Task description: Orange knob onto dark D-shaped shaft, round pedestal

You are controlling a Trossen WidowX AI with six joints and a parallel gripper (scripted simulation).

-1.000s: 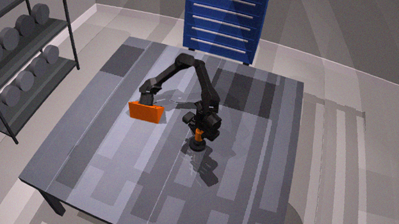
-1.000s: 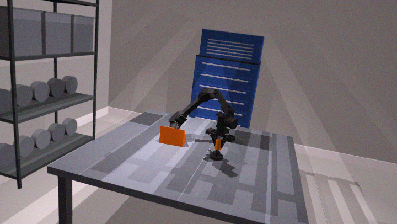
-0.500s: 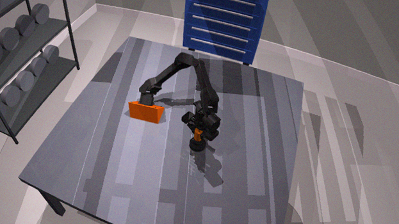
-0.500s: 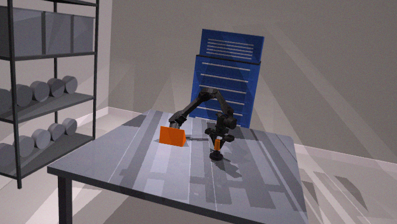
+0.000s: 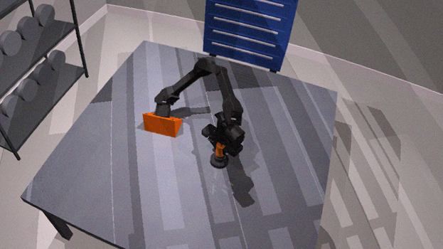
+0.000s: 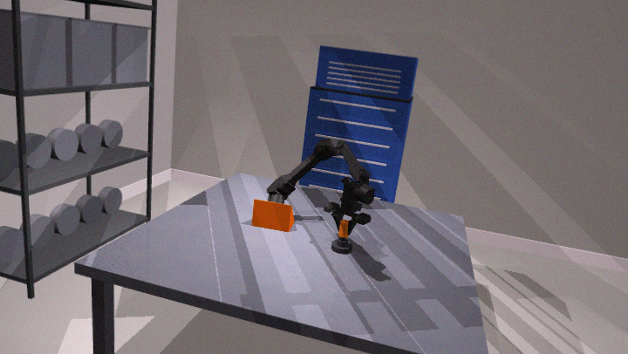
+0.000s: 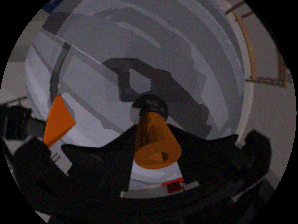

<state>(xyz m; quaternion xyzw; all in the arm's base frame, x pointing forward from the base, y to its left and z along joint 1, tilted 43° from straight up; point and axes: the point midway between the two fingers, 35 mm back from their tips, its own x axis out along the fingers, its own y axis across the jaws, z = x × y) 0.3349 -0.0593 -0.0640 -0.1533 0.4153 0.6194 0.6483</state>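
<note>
Right now my gripper tip is 20 mm below the orange knob. From my gripper tip the other things lie so: dark round pedestal 40 mm below.
</note>
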